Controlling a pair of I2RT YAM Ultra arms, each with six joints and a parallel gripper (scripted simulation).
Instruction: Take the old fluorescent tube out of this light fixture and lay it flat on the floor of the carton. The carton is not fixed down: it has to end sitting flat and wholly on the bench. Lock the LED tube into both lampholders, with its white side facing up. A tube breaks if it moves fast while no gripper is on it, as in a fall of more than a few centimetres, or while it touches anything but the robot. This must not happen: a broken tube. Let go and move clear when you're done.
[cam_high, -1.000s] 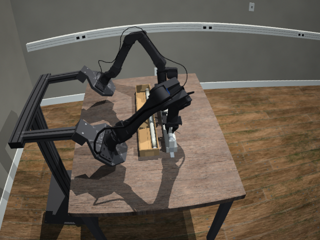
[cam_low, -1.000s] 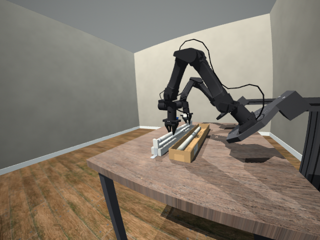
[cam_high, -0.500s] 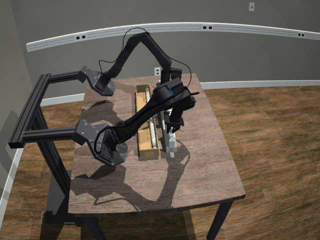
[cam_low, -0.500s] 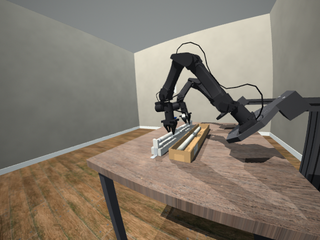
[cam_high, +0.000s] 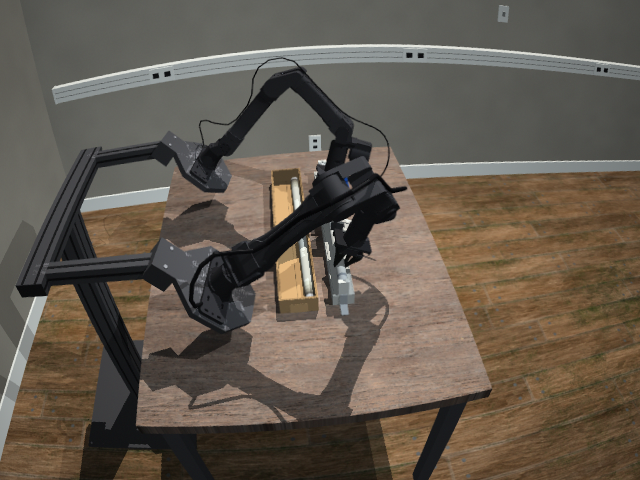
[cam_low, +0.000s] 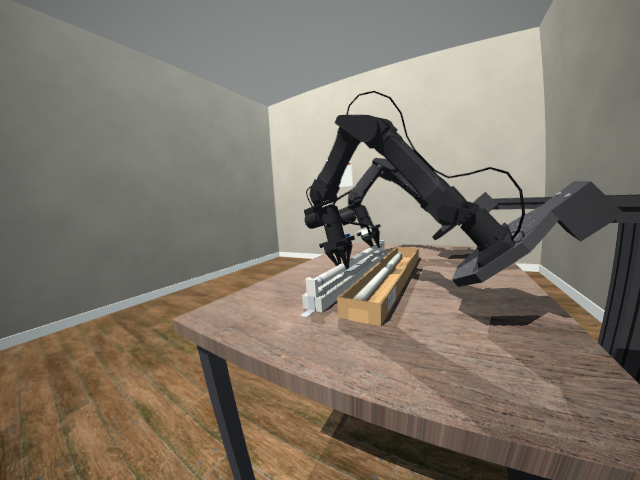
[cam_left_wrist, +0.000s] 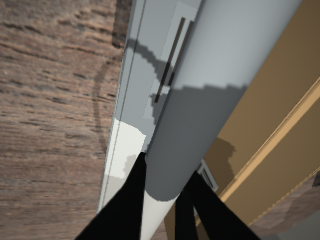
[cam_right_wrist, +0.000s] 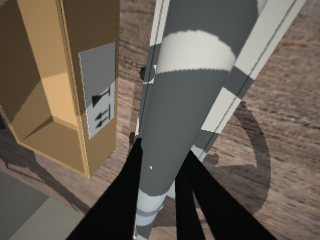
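The LED tube lies 12 cm to the right of my left hand and 2 cm behind it. The rest, counted from my left hand: old fluorescent tube 11 cm to the right, 11 cm behind, 5 cm below; light fixture 12 cm to the right, 2 cm behind, 1 cm below; carton 14 cm behind, 10 cm to the right, 4 cm below.
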